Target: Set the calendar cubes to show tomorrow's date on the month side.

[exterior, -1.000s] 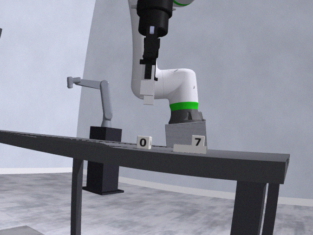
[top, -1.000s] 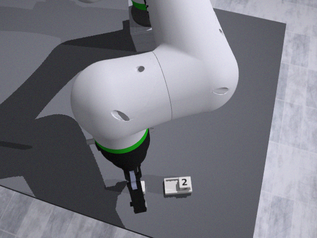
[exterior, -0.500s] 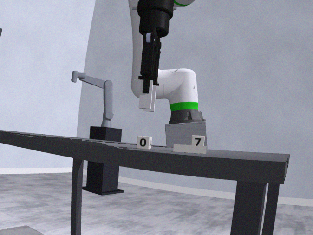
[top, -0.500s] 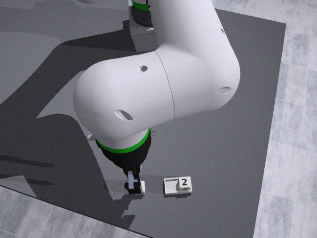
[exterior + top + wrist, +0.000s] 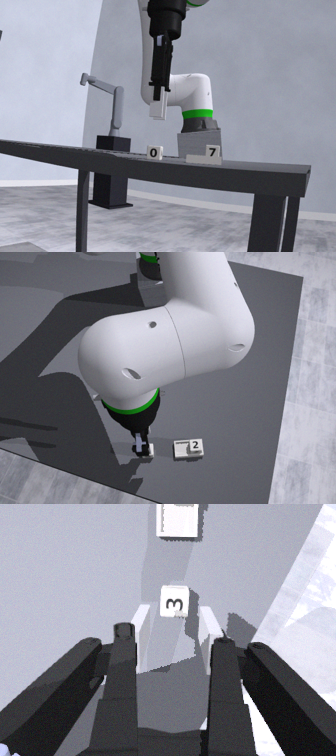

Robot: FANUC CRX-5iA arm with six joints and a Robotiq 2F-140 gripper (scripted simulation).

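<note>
The cube lies 110 mm below my hand. Also, from my hand: tray (110 mm below, 100 mm to the left, 50 mm behind).
</note>
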